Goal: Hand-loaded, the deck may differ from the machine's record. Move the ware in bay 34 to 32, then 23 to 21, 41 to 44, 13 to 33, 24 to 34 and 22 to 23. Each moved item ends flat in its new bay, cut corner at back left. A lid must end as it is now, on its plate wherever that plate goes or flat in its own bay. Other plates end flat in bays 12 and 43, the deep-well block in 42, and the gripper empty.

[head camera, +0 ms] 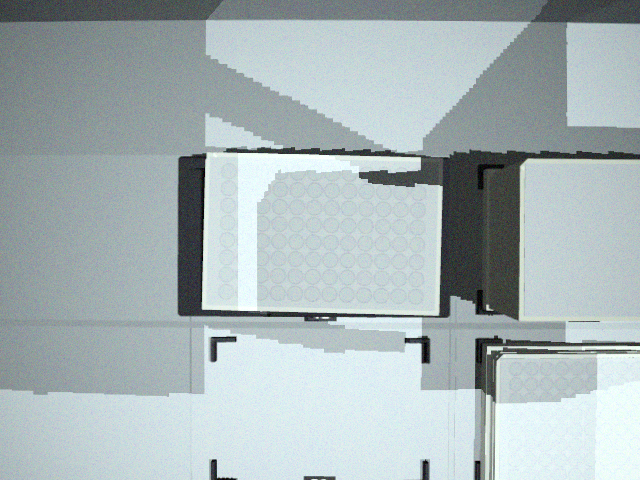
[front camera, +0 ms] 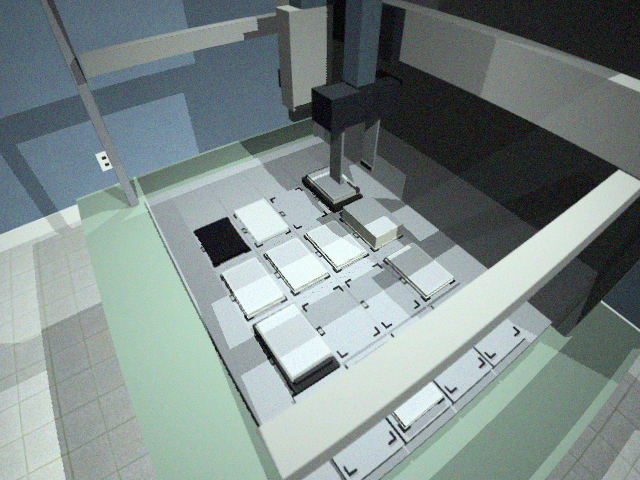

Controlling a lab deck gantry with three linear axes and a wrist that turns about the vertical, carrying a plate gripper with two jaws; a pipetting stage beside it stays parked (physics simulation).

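Places are measured from the robot's base along level axes (x ahead, y left, z up), in metres.
Pixels of known places: gripper, between the fingertips: (front camera: 352,173); robot's base, origin of its link: (front camera: 195,232).
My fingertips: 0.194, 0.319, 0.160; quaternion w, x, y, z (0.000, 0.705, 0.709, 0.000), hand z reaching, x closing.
Note:
For each thing: its top centre in the pictures, then the offset to it from my fingertips, as dx, dy, dz. "spot": a spot on its surface instead.
- bay 41 plate, centre of its top: (head camera: 322,233) (front camera: 333,181) -0.130, +0.047, -0.123
- dark base, a spot on its surface: (head camera: 190,235) spot: -0.200, +0.046, -0.129
- white plate, centre of its top: (front camera: 260,218) -0.130, -0.169, -0.143
- bay 13 plate, centre of its top: (front camera: 292,337) +0.197, -0.274, -0.123
- bay 24 plate, centre of its top: (front camera: 399,380) +0.362, -0.169, -0.131
- tall deep-well block, centre of its top: (front camera: 372,214) +0.034, +0.045, -0.118
- flat black item, centre of its top: (front camera: 221,238) -0.130, -0.276, -0.152
My gripper (front camera: 352,174) is open and empty, its jaws low over bay 41. The bay 41 plate (front camera: 330,187) (head camera: 320,235) lies on a dark base (head camera: 190,235) and looks turned very slightly. In the front view, a white plate (front camera: 261,221) is in bay 21, another plate (front camera: 295,264) in bay 22, and one plate (front camera: 419,271) in bay 43. A plate (front camera: 336,244) (head camera: 547,439) is in bay 32 and one plate (front camera: 252,286) in bay 12. The bay 13 plate (front camera: 295,341) is on a dark base. The bay 24 plate (front camera: 417,405) lies past the beam. Lids cannot be told.
The tall deep-well block (front camera: 385,232) (head camera: 578,237) stands in bay 42, beside bay 41. A flat black item (front camera: 222,240) lies in bay 11. Bays 23, 31, 33, 34 and 44 show no ware. A pale beam (front camera: 449,320) crosses the front view. The pipetting stage (front camera: 305,56) stands behind.

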